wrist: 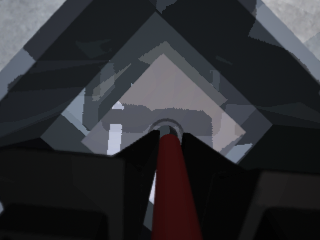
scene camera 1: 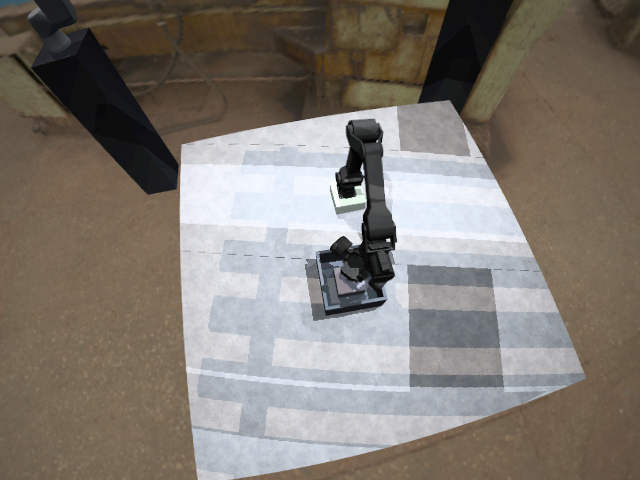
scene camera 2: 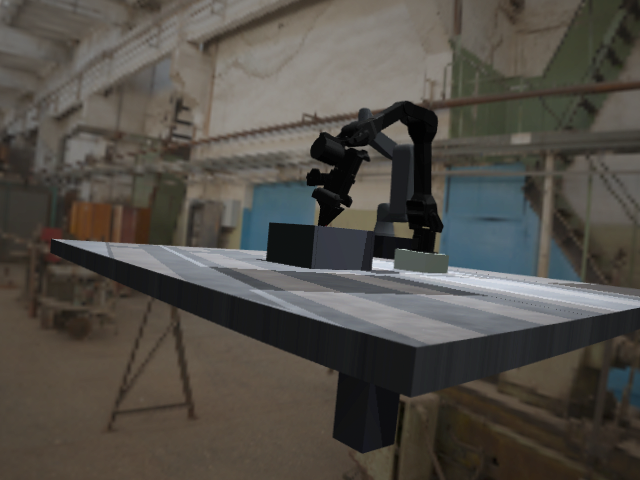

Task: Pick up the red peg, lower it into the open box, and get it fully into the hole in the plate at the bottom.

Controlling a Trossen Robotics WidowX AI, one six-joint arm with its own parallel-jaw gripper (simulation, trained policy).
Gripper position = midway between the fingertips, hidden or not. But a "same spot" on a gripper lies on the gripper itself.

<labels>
My gripper shows in the wrist view, in scene camera 1 [350, 276] and in scene camera 2. A box shows in the wrist view [73, 70], in scene camera 1 and in scene camera 2. The same spot on my gripper: [wrist: 52, 187] is [scene camera 2: 318, 202]. The same spot on the box: [scene camera 2: 310, 246] is [scene camera 1: 381, 303].
</labels>
